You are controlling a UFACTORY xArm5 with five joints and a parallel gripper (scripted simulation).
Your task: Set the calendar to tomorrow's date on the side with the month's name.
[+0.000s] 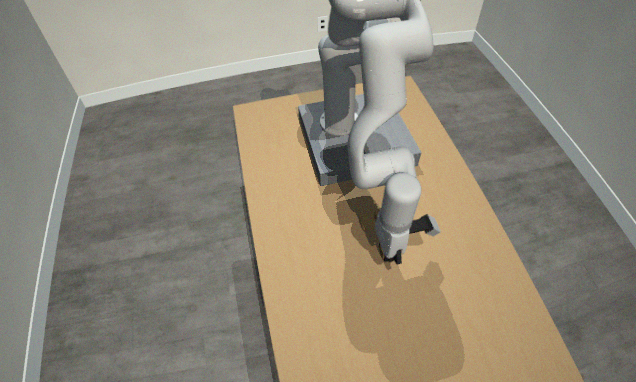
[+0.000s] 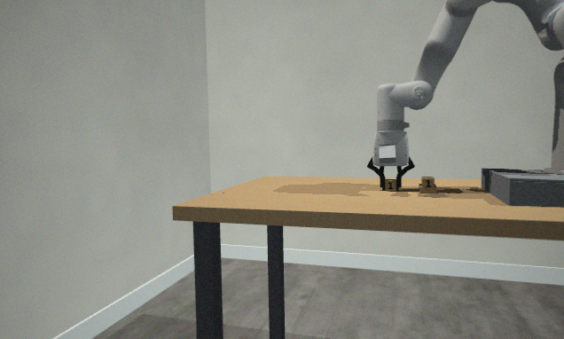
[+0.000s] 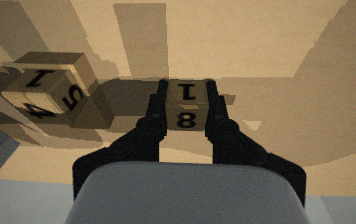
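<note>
Right now my hand is 10 cm past the wooden tray and 1 cm above it. Round my hand: wooden cube 1 cm below.
</note>
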